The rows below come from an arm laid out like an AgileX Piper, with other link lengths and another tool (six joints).
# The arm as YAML. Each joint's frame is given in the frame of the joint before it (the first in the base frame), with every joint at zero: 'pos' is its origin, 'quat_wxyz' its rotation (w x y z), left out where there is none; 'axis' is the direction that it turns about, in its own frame. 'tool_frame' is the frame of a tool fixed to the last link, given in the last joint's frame.
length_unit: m
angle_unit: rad
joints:
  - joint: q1
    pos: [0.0, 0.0, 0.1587]
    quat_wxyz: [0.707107, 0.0, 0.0, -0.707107]
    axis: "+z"
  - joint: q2
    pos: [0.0, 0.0, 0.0]
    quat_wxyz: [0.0, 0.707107, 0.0, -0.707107]
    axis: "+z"
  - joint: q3
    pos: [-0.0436, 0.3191, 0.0]
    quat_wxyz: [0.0, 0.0, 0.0, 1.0]
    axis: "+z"
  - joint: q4
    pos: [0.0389, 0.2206, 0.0]
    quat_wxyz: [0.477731, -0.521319, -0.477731, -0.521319]
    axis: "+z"
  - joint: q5
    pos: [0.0, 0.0, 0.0]
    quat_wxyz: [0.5, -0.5, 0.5, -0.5]
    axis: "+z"
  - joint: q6
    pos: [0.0, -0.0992, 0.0]
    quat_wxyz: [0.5, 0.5, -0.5, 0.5]
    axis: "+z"
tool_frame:
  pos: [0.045, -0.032, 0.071]
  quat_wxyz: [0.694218, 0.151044, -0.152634, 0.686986]
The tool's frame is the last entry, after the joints.
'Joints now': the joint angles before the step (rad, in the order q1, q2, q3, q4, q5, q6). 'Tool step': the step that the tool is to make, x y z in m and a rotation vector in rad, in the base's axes. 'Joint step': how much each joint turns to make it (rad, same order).
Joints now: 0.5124, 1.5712, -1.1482, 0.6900, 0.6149, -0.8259
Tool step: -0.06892, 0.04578, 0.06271, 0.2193, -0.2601, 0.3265
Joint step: 0.1941, -0.1325, -0.0001, 0.3557, -0.0285, -0.4363
